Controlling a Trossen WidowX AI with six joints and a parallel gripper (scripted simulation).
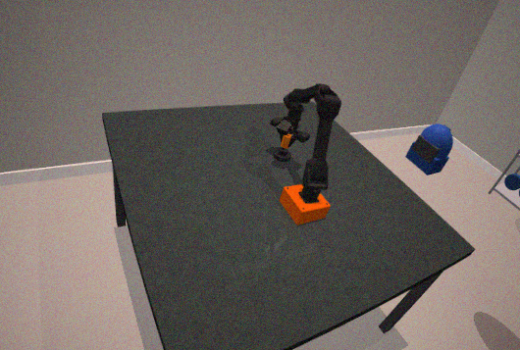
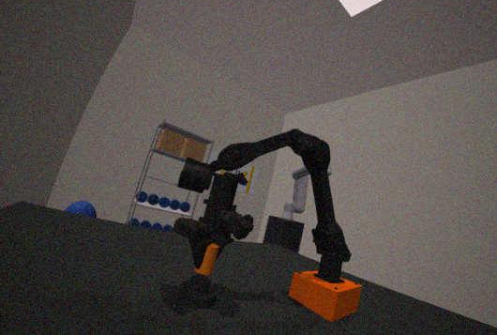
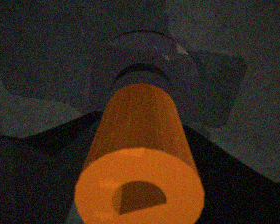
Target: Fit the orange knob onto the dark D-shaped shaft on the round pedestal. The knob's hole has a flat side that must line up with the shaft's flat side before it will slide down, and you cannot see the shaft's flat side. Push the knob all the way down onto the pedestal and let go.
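Right now the orange knob is 2 cm above my gripper tip. Also, from my gripper tip: round pedestal: 4 cm below.
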